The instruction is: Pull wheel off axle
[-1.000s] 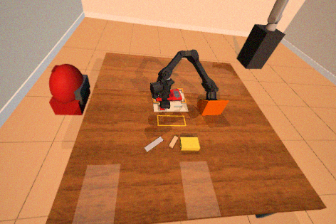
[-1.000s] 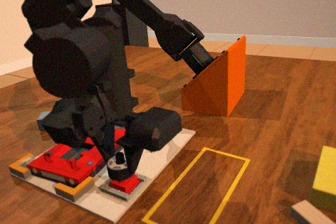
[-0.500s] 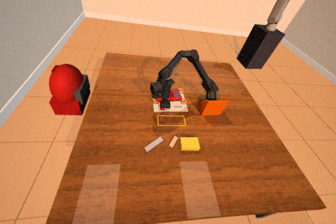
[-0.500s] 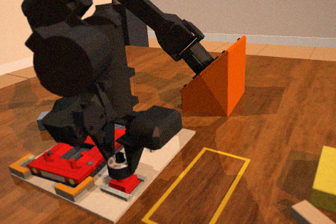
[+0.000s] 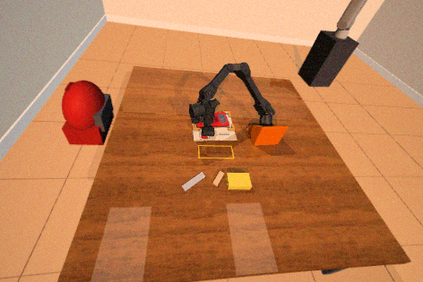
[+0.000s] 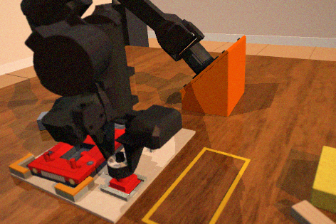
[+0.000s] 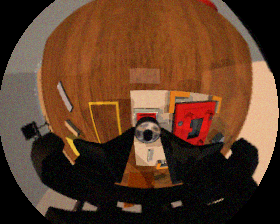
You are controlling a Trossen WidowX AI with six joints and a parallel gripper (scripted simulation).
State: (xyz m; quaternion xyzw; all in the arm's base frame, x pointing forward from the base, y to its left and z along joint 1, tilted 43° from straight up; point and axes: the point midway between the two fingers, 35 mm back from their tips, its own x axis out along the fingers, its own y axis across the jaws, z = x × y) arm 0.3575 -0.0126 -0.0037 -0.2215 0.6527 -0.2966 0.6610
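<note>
Right now the dark wheel is right at my gripper tip. The rest, counted from my gripper tip: dark axle (right at my gripper tip); tan block (260 mm to the left, 30 mm below, 20 mm behind); grey bar (260 mm to the left, 90 mm ahead, 40 mm below).
</note>
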